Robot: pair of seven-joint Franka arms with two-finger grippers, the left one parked.
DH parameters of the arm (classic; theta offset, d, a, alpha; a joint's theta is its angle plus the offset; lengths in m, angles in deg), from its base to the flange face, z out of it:
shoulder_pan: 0 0.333 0 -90
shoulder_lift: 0 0 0 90
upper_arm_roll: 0 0.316 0.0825 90
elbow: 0 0 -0.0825 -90
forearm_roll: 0 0.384 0 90
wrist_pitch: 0 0 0.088 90
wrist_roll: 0 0.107 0 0
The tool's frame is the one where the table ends.
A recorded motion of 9 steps. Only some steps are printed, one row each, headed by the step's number.
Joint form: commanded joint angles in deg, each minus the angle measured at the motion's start. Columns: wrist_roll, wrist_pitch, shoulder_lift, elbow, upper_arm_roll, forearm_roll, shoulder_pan.
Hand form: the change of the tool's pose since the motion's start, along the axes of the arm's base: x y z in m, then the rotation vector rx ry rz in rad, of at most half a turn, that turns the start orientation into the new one. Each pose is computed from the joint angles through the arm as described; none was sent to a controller.
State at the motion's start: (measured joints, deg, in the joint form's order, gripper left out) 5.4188 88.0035 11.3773 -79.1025 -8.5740 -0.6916 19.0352
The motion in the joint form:
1: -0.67 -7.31 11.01 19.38 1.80 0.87 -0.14
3: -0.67 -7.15 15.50 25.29 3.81 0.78 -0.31
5: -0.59 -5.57 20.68 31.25 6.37 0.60 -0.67
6: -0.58 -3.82 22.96 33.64 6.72 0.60 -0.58
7: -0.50 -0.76 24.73 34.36 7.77 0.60 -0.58
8: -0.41 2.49 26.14 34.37 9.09 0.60 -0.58
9: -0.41 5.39 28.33 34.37 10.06 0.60 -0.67
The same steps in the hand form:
1: 0.0327 0.0362 0.0240 0.0037 -0.0179 0.0477
3: 0.0470 0.0590 0.0187 0.0153 -0.0425 0.0807
5: 0.0648 0.0832 0.0063 0.0389 -0.0782 0.1150
6: 0.0747 0.0909 0.0004 0.0488 -0.1090 0.1231
7: 0.0843 0.1025 -0.0107 0.0678 -0.1402 0.1374
8: 0.0920 0.1156 -0.0227 0.0905 -0.1675 0.1537
9: 0.1027 0.1257 -0.0455 0.1054 -0.1763 0.1640

